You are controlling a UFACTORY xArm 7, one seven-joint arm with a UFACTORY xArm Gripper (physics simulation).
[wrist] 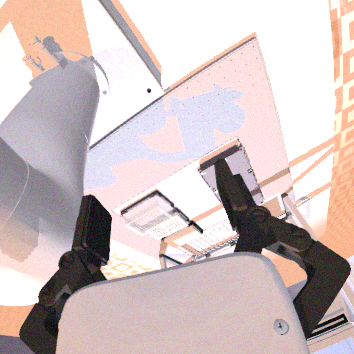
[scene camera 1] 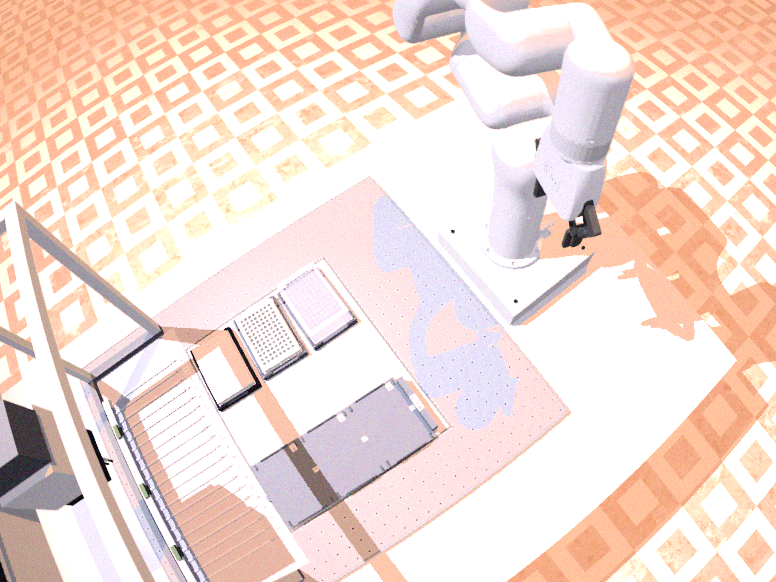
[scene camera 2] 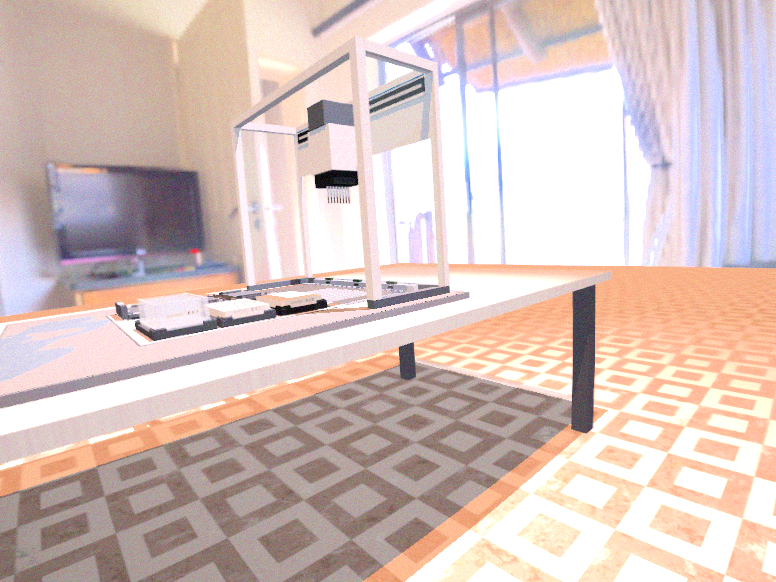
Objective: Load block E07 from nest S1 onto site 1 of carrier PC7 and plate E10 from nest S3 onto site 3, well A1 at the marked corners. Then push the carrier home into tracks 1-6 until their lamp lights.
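Where they show: gripper, between the fingertips: (wrist: 157, 189) (scene camera 1: 556, 218); arm's base, origin of its link: (wrist: 71, 89) (scene camera 1: 511, 240).
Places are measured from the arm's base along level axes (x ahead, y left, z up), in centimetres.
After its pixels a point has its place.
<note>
My gripper (scene camera 1: 579, 233) (wrist: 157, 189) @[z 25.9, x 3.7, y 10.7 cm] is open and empty, high beside the arm's base and away from the labware. A tall translucent block (scene camera 1: 316, 303) @[z 0.4, x 39.0, y -5.7 cm] (scene camera 2: 172, 306) @[z 1.0, x 39.1, y -13.0 cm] (wrist: 145, 212) @[z 1.4, x 35.1, y -5.3 cm] sits in the nest nearest the arm. A white well plate (scene camera 1: 269, 335) @[z -2.1, x 49.9, y -5.2 cm] (scene camera 2: 238, 307) @[z -1.1, x 49.8, y -9.5 cm] (wrist: 167, 226) @[z -1.4, x 50.1, y -4.9 cm] sits in the middle nest. A plain-topped piece (scene camera 1: 226, 368) @[z -1.1, x 60.1, y -2.5 cm] (scene camera 2: 293, 298) @[z -1.1, x 60.3, y -8.6 cm] sits in the black nest nearest the tracks. Labels are too small to read. The long grey carrier (scene camera 1: 388, 438) @[z -2.6, x 38.4, y 22.2 cm] (wrist: 245, 166) @[z -2.6, x 38.9, y 25.5 cm] lies flat, its far end at the striped track deck (scene camera 1: 188, 438) @[z -3.3, x 73.4, y 6.2 cm] (wrist: 210, 239) @[z -3.6, x 76.0, y 4.5 cm]; no labware stands on it. A lit lamp cannot be made out.
A white gantry frame (scene camera 1: 40, 294) @[z 42.8, x 69.2, y -2.5 cm] (scene camera 2: 366, 187) @[z 18.1, x 71.8, y -19.0 cm] stands around the track deck. Its pipetting head (scene camera 1: 37, 432) @[z 37.5, x 77.0, y 11.1 cm] (scene camera 2: 341, 147) @[z 31.1, x 81.2, y 7.1 cm] hangs above the deck. Small green blocks (scene camera 1: 144, 490) @[z -1.5, x 85.6, y 12.7 cm] line the deck's back rail. The arm's base plate (scene camera 1: 470, 266) @[z -0.4, x 10.0, y 0.8 cm] stands beside the pink and blue pegboard (scene camera 1: 501, 463) @[z -3.7, x 23.0, y 35.7 cm].
</note>
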